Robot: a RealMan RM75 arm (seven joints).
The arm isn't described. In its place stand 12 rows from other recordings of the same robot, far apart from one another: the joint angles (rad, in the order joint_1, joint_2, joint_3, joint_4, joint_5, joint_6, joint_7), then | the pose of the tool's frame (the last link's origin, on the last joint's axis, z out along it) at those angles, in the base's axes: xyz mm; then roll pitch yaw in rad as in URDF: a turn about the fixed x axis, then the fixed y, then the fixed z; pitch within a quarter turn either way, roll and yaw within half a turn.
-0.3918 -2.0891 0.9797 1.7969 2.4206 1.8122 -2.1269 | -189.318 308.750 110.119 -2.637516 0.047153 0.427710
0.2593 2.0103 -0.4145 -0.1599 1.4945 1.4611 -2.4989 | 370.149 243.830 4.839 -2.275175 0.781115 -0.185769
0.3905 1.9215 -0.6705 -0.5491 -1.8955 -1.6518 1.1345 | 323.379 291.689 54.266 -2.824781 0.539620 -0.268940
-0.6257 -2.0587 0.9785 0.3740 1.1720 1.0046 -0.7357 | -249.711 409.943 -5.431 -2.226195 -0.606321 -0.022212
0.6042 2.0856 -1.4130 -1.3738 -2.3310 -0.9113 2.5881 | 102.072 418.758 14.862 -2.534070 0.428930 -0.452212
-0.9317 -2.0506 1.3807 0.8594 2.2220 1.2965 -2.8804 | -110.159 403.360 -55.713 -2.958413 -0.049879 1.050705
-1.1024 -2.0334 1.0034 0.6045 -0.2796 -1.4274 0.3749 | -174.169 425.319 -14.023 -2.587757 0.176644 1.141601
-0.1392 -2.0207 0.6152 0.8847 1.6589 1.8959 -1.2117 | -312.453 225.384 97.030 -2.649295 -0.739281 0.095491
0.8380 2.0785 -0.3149 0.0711 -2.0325 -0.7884 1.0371 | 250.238 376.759 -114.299 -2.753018 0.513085 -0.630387
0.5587 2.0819 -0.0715 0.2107 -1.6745 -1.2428 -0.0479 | 271.529 323.560 -73.017 -1.994214 0.575376 0.163814
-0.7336 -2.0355 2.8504 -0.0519 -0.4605 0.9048 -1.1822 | -300.420 368.855 -70.938 -2.744430 -0.566429 0.747614
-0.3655 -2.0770 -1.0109 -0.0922 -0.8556 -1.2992 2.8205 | -363.138 301.474 25.300 -1.342458 -0.937401 -0.229097
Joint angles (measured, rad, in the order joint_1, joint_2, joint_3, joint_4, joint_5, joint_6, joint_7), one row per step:
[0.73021 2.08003 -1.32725 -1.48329 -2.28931 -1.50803 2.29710]
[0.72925 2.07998 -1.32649 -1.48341 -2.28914 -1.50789 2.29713]
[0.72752 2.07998 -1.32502 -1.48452 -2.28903 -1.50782 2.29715]
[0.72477 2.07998 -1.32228 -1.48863 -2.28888 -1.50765 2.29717]
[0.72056 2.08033 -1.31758 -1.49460 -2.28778 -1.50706 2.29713]
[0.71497 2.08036 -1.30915 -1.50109 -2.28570 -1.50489 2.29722]
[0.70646 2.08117 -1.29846 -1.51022 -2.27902 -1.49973 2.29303]
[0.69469 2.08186 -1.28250 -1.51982 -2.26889 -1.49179 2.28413]
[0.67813 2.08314 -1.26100 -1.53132 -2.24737 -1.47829 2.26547]
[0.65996 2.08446 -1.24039 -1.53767 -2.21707 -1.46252 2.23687]
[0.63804 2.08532 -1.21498 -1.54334 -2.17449 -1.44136 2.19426]
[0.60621 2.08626 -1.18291 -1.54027 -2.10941 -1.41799 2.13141]
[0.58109 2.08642 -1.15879 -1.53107 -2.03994 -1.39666 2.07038]
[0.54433 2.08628 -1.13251 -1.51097 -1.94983 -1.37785 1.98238]
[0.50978 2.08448 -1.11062 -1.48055 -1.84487 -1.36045 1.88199]
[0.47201 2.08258 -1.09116 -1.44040 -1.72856 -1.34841 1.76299]
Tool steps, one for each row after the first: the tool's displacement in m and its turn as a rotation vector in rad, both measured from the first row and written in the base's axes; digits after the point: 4 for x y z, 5 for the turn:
[0.0003 0.0000 0.0002 0.00063 0.00064 -0.00120]
[0.0008 0.0000 0.0006 0.00216 0.00178 -0.00270]
[0.0011 0.0001 0.0017 0.00614 0.00412 -0.00327]
[0.0015 0.0001 0.0033 0.01204 0.00906 -0.00438]
[0.0023 0.0005 0.0058 0.02181 0.01749 -0.00793]
[0.0028 0.0009 0.0090 0.03429 0.03197 -0.00785]
[0.0043 0.0017 0.0135 0.05166 0.05173 -0.00759]
[0.0057 0.0024 0.0193 0.07377 0.08356 -0.00086]
[0.0076 0.0028 0.0245 0.09239 0.11884 0.01175]
[0.0097 0.0034 0.0313 0.11737 0.16309 0.03403]
[0.0150 0.0032 0.0391 0.14329 0.22195 0.05939]
[0.0182 0.0026 0.0452 0.16361 0.27969 0.08824]
[0.0259 0.0006 0.0516 0.18624 0.34531 0.12354]
[0.0331 -0.0017 0.0578 0.21183 0.41739 0.16678]
[0.0423 -0.0050 0.0641 0.24597 0.49139 0.21629]

